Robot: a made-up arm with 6 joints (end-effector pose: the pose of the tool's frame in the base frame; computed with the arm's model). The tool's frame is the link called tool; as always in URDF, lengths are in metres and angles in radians.
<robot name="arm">
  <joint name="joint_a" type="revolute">
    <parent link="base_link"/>
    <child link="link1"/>
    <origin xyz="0 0 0.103"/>
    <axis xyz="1 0 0"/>
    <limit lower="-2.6" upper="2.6"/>
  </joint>
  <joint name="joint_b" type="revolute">
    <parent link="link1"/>
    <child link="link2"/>
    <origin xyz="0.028 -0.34 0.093"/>
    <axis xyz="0 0 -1"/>
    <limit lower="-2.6" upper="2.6"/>
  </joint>
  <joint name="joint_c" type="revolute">
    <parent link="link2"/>
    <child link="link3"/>
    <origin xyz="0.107 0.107 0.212"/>
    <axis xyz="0 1 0"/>
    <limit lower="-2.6" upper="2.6"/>
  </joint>
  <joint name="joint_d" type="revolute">
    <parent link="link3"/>
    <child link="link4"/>
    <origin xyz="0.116 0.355 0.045"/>
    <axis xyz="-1 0 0"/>
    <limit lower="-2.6" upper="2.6"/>
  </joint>
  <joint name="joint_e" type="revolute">
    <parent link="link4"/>
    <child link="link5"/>
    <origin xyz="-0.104 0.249 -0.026"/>
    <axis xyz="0 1 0"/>
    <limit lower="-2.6" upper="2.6"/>
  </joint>
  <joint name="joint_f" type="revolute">
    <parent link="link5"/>
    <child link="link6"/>
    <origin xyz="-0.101 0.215 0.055"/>
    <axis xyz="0 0 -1"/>
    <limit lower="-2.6" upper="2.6"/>
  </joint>
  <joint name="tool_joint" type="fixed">
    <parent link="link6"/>
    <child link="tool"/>
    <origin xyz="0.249 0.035 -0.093"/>
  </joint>
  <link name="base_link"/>
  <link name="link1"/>
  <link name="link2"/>
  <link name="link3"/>
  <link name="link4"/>
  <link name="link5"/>
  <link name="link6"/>
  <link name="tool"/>
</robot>
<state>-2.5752 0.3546 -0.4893 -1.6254 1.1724 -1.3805</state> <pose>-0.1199 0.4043 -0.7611 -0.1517 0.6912 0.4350 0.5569</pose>
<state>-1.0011 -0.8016 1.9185 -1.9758 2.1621 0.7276</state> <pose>0.0677 0.3761 -0.0200 -0.3478 -0.8583 0.3645 0.0977</pose>
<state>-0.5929 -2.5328 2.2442 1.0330 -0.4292 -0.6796</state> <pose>-0.1132 -0.6618 1.2264 0.4440 -0.4573 -0.4020 0.6574</pose>
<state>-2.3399 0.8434 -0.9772 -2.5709 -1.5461 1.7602</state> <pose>0.2313 0.3791 -0.2238 0.5866 -0.0767 -0.2140 0.7773</pose>
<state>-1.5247 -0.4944 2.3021 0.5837 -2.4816 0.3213</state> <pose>-0.3105 0.4572 -0.3342 -0.4802 0.1953 0.1976 0.8320</pose>
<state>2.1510 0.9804 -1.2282 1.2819 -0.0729 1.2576</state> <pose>0.5872 -0.0355 -0.3168 -0.2174 0.3689 -0.8244 0.3702</pose>
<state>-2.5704 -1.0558 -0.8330 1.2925 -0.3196 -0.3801</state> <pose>-0.2038 -0.3665 -0.1917 0.6944 -0.1420 -0.6707 0.2185</pose>
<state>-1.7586 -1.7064 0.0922 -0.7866 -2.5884 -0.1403</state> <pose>-0.7554 0.8479 0.3312 0.0683 -0.3499 0.4361 0.8262</pose>
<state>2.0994 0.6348 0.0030 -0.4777 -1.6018 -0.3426</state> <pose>0.7056 -0.7682 0.0246 0.4692 -0.1131 -0.7332 0.4790</pose>
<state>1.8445 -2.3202 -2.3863 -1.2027 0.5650 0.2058</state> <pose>-0.3441 0.1998 -0.9254 -0.1918 0.6598 -0.3167 0.6539</pose>
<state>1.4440 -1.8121 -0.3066 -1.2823 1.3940 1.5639</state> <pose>-0.4500 -0.5962 -0.2891 0.0694 -0.0931 0.6254 0.7716</pose>
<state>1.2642 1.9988 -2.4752 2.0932 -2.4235 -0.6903</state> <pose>0.0029 -0.9377 -0.4676 -0.5965 0.4946 0.6308 0.0410</pose>
